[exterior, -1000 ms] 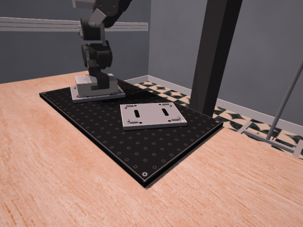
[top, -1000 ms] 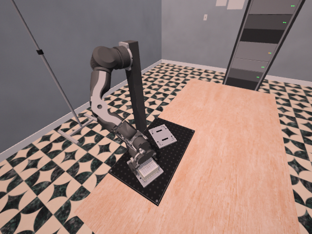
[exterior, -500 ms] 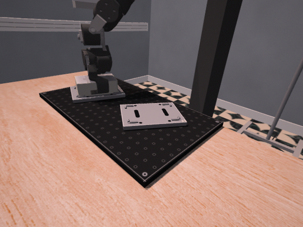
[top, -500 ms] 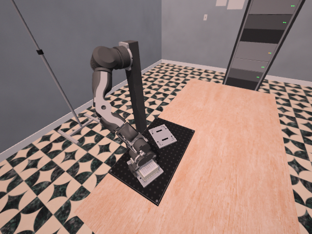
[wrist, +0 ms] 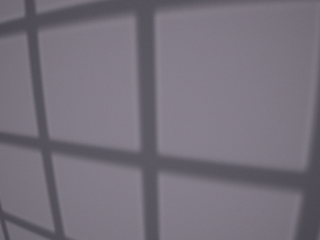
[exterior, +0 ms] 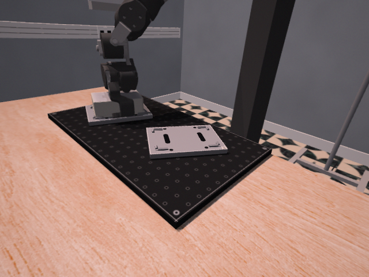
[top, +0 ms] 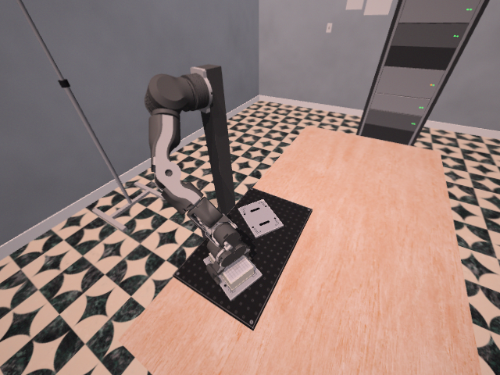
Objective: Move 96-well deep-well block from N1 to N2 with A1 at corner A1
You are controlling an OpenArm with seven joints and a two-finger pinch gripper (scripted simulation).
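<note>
Right now the plate nest N1 is 10 mm below my hand. From my hand the other things lie so: white deep-well block (20 mm above); then plate nest N2 (70 mm behind, 220 mm to the left, 10 mm below); then A1 mark (60 mm behind, 70 mm to the left).
</note>
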